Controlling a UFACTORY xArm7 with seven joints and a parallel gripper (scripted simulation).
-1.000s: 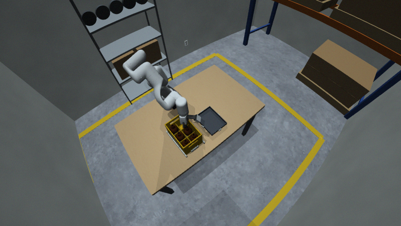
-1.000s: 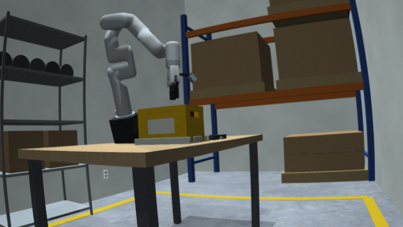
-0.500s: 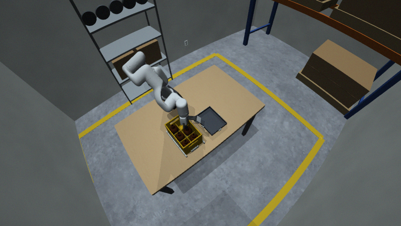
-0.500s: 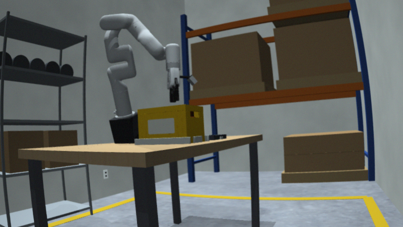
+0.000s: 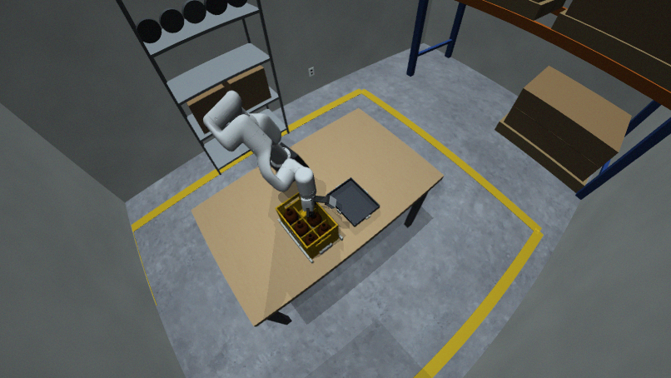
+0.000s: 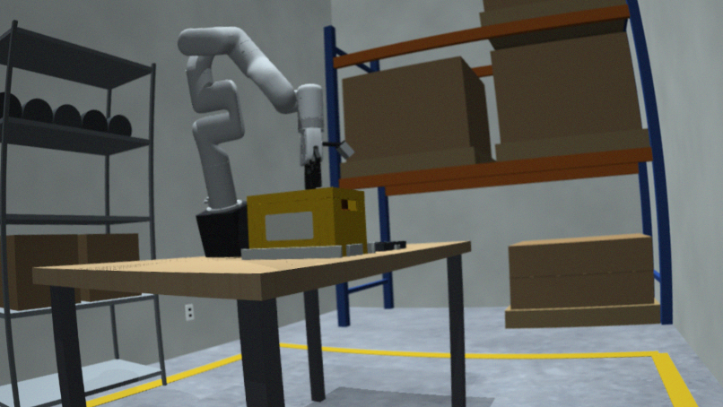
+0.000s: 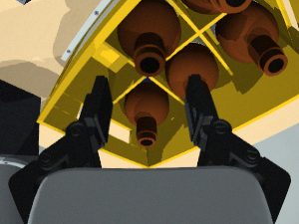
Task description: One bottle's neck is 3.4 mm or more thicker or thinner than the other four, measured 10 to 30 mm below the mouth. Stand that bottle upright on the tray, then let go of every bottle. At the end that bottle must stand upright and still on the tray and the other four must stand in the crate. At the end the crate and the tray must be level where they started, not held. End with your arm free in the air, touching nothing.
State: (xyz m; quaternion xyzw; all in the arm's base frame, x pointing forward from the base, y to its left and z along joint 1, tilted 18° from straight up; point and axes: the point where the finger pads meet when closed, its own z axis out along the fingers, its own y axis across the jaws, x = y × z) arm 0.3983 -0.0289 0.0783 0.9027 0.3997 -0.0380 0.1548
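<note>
The crate is 40 mm to the right of my hand and 130 mm below it. Round my hand: tray: 10 mm ahead, 250 mm to the left, 200 mm below; bottle: 90 mm ahead, 120 mm below.
</note>
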